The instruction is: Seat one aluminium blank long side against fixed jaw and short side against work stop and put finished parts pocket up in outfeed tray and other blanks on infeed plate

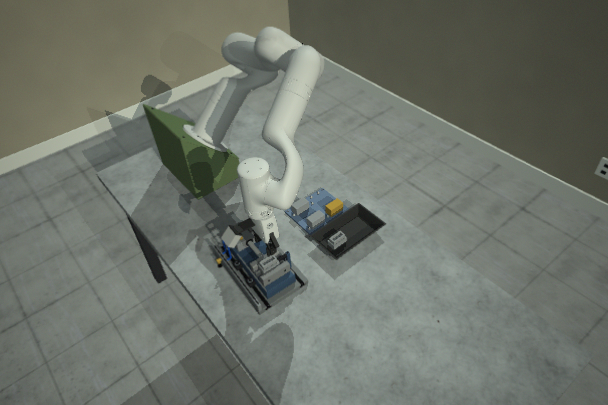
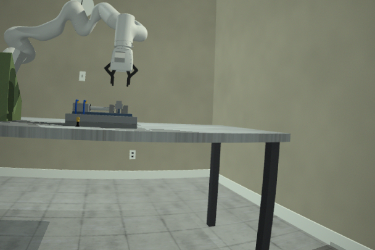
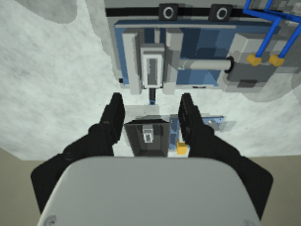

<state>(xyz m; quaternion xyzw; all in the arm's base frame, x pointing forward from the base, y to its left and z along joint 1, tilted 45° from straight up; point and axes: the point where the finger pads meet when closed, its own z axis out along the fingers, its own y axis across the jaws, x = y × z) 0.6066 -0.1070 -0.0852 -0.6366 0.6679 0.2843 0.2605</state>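
The fixed jaw is 3 cm ahead of my hand and 12 cm below it. From my hand the other things lie so: moving jaw: 3 cm behind, 1 cm to the left, 12 cm below; cylinder rod: 9 cm behind, 1 cm to the left, 12 cm below; vise: 7 cm behind, 1 cm to the left, 16 cm below.
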